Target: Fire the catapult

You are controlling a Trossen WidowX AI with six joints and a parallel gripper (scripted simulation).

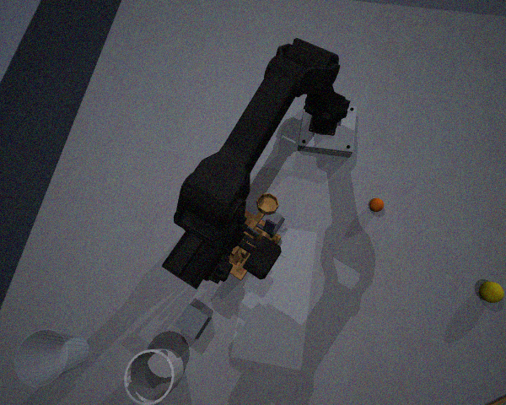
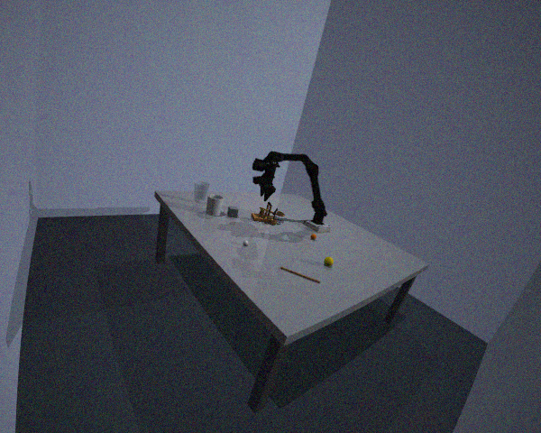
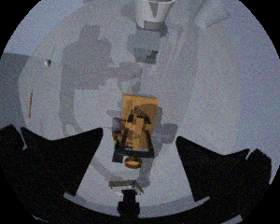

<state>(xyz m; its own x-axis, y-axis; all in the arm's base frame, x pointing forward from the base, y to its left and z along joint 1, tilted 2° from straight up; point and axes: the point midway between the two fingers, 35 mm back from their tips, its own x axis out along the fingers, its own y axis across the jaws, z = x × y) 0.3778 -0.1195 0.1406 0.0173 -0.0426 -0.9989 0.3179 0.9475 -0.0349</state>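
My gripper tip is now 290 mm to the right of the orange ball, 200 mm past it and 110 mm above it. From my gripper tip the other things lie so: grey cube: 150 mm ahead, 100 mm below, 50 mm to the right; white mug: 260 mm ahead, 100 mm below, 80 mm to the right; wooden catapult: 80 mm below, 70 mm behind, 40 mm to the left.
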